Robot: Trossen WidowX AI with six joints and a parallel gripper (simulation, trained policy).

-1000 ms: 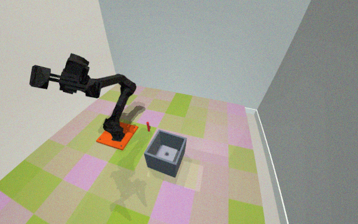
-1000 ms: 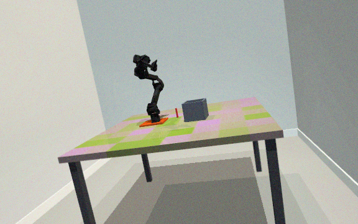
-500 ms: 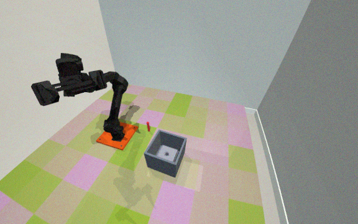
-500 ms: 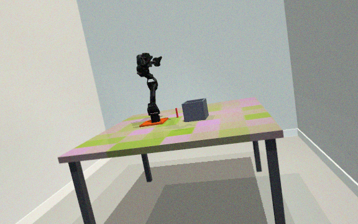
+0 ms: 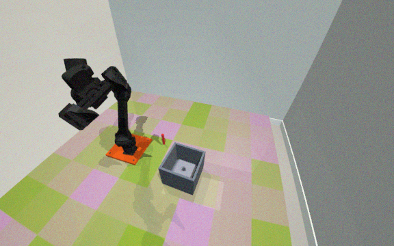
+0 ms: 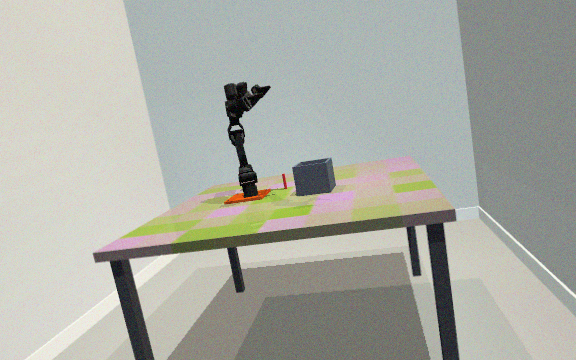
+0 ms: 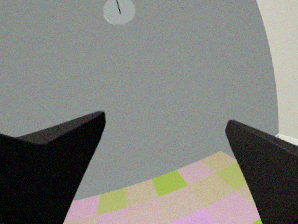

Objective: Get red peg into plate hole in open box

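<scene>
Now: the red peg 2 cm behind my gripper tip, 30 cm to the left of it and 46 cm below it. Also, from my gripper tip: pale plate: 14 cm ahead, 11 cm to the left, 45 cm below.
</scene>
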